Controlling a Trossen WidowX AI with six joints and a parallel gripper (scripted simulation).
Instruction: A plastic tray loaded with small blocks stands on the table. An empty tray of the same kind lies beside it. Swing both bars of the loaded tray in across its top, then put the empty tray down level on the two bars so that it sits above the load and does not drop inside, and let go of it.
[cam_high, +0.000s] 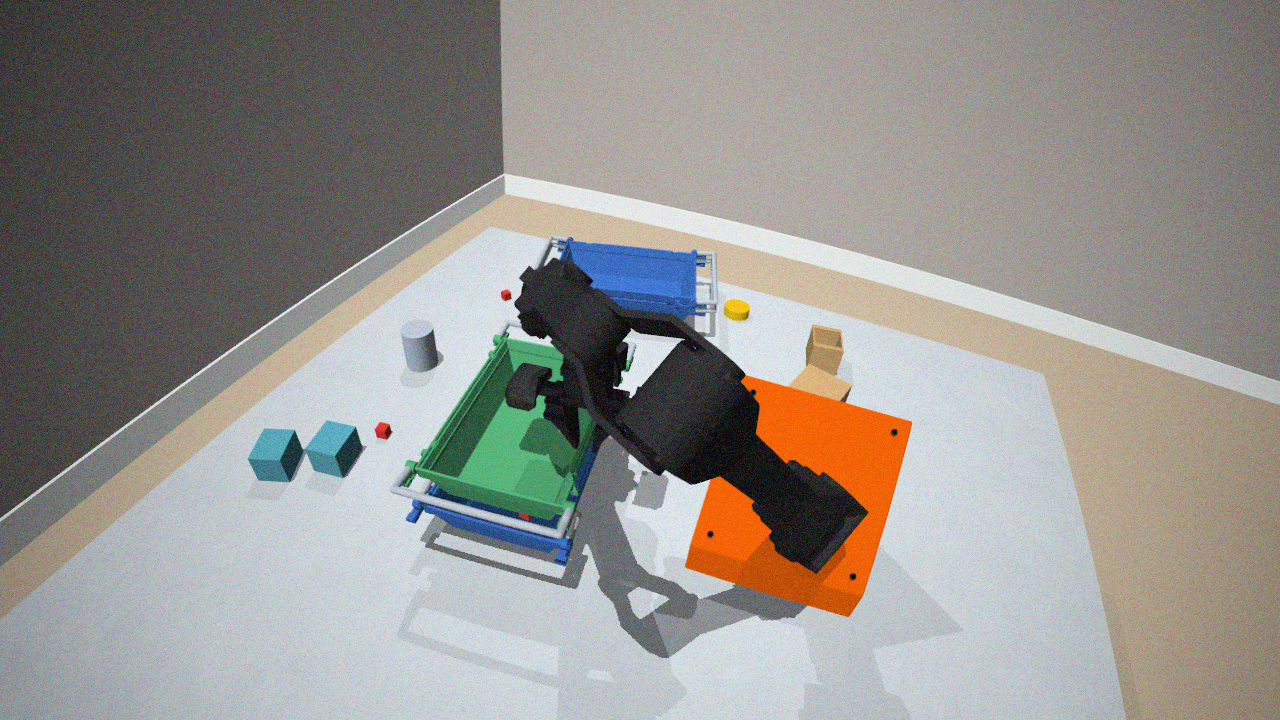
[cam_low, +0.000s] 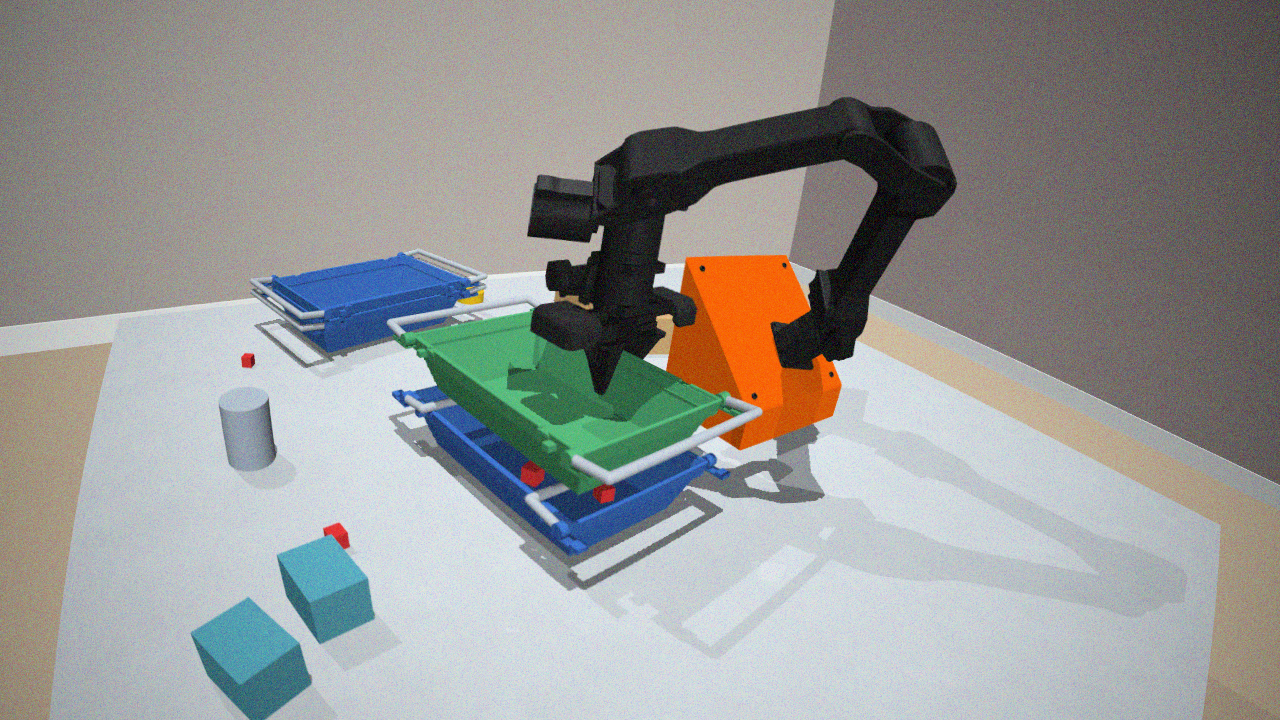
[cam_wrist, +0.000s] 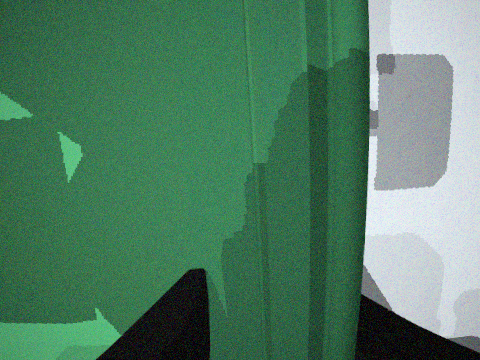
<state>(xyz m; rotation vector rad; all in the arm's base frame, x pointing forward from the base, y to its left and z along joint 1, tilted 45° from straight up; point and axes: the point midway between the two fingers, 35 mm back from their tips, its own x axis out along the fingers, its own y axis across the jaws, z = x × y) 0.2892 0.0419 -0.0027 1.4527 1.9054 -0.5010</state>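
My gripper tip is 70 mm short of the green tray, 20 mm to the right of it and 30 mm below it. From my gripper tip the other things lie so: brown box 200 mm behind, 480 mm to the right, 60 mm below; then grey cylinder 380 mm ahead, 80 mm to the right, 40 mm below; then yellow disc 10 mm behind, 530 mm to the right, 70 mm below.
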